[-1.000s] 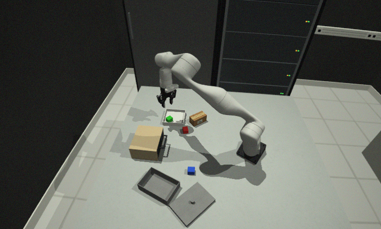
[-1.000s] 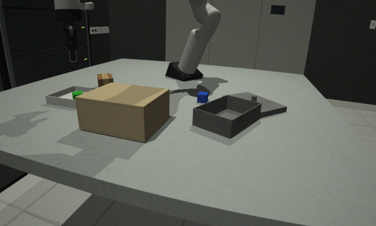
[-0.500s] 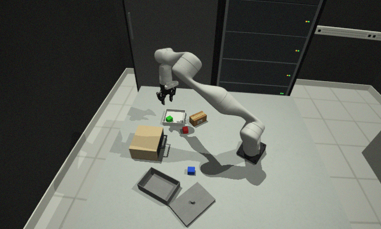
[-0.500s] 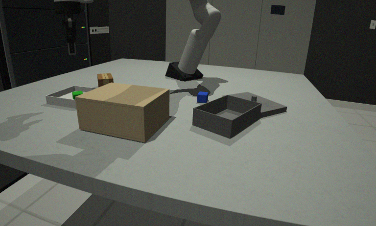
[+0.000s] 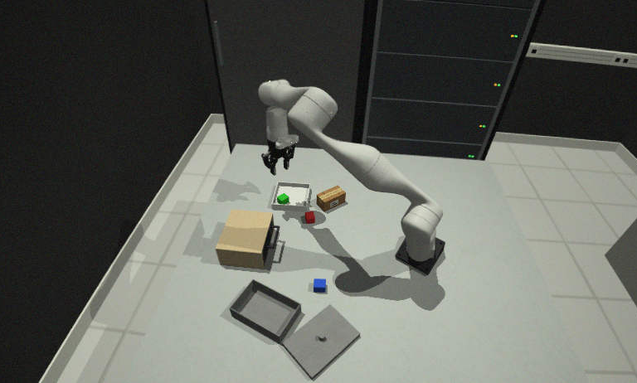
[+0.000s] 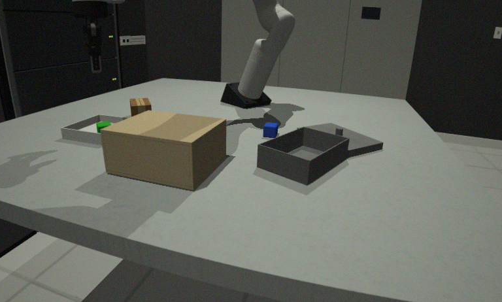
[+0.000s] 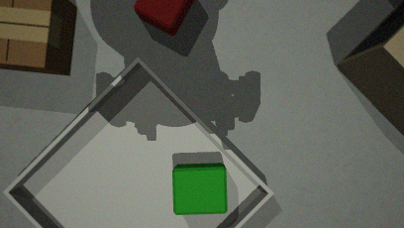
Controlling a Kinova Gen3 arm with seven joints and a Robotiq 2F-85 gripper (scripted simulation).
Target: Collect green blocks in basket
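Right now the lid is 53 cm to the left of my hand, 29 cm behind it and 17 cm below it. Also, from my hand: basket (17 cm below, 4 cm to the right, 3 cm behind); red block (17 cm below, 14 cm behind, 6 cm to the left); small cardboard box (20 cm behind, 15 cm below, 6 cm to the right).
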